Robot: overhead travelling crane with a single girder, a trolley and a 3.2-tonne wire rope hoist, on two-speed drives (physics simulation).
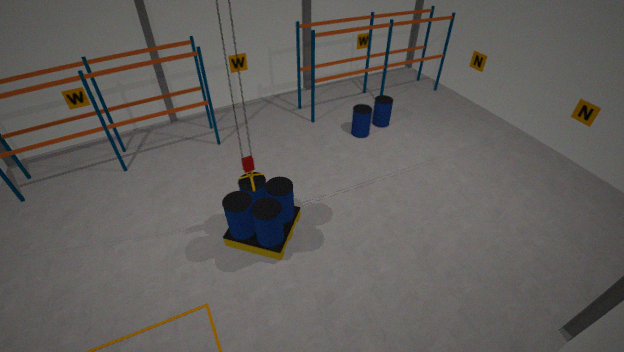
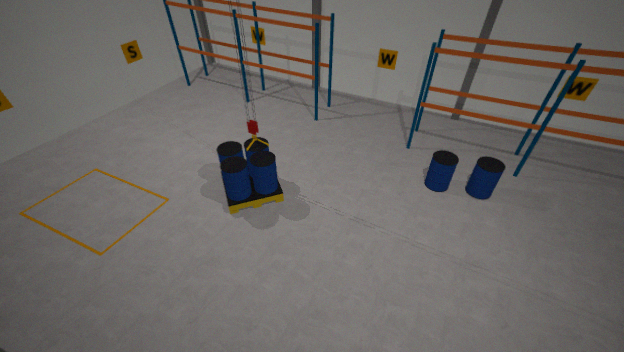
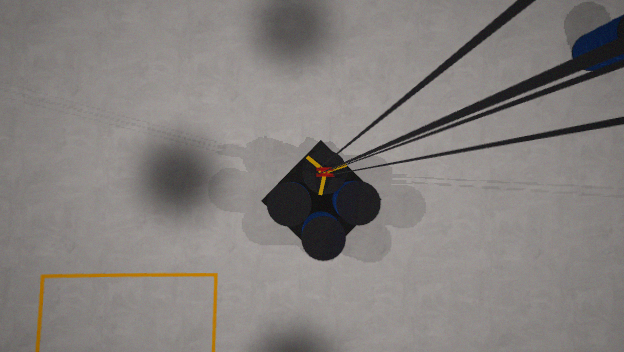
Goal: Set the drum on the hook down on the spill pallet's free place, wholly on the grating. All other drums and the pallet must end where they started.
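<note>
The hook's drum (image 1: 245,181) (image 2: 249,156) (image 3: 312,181) is blue with a black lid. It stands upright over the back place of the spill pallet (image 1: 252,248) (image 2: 256,203) (image 3: 320,147), a yellow base with black grating. Its lid is about level with the lids of three other drums on the pallet, a near one (image 1: 270,226) (image 2: 236,183) (image 3: 323,238), a left one (image 1: 240,220) (image 3: 289,203) and a right one (image 1: 286,202) (image 3: 357,202). The drum's base and any small gaps are hidden. My gripper (image 1: 251,176) (image 2: 255,140) (image 3: 325,173), three yellow arms below the red hook block, is shut on this drum.
Two more blue drums (image 1: 361,121) (image 1: 382,112) (image 2: 441,171) (image 2: 484,178) stand by the racking. Blue and orange racks (image 1: 313,75) (image 2: 316,72) line the W wall. A yellow floor outline (image 1: 150,327) (image 2: 59,234) (image 3: 130,275) lies to one side of the pallet.
</note>
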